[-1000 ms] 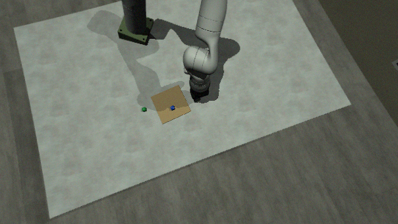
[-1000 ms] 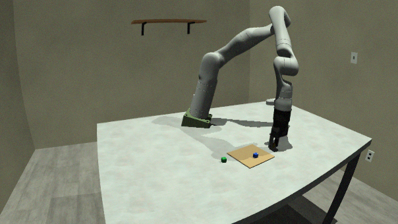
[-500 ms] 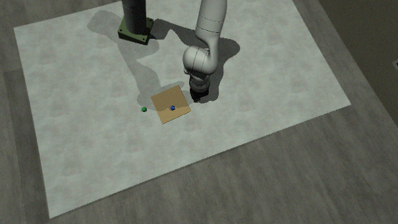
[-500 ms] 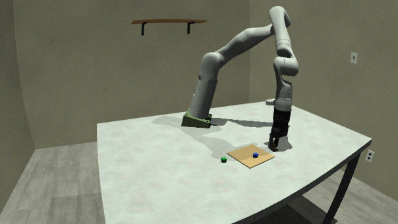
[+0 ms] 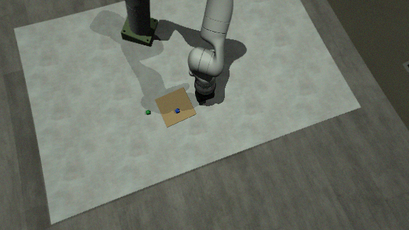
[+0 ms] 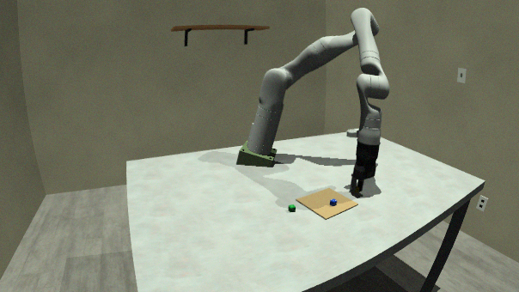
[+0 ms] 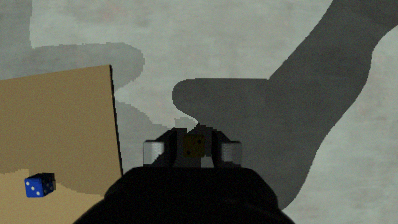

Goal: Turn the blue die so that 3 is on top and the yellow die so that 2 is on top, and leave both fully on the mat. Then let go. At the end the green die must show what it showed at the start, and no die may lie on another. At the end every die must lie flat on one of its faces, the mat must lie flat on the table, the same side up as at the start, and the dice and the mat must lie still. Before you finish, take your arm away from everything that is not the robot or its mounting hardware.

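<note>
My hand is 1 cm above the yellow die. Round my hand: tan mat: 1 cm behind, 13 cm to the right, 2 cm below; then blue die: 1 cm ahead, 13 cm to the right, 1 cm below; then green die: 5 cm behind, 25 cm to the right, 1 cm below.
</note>
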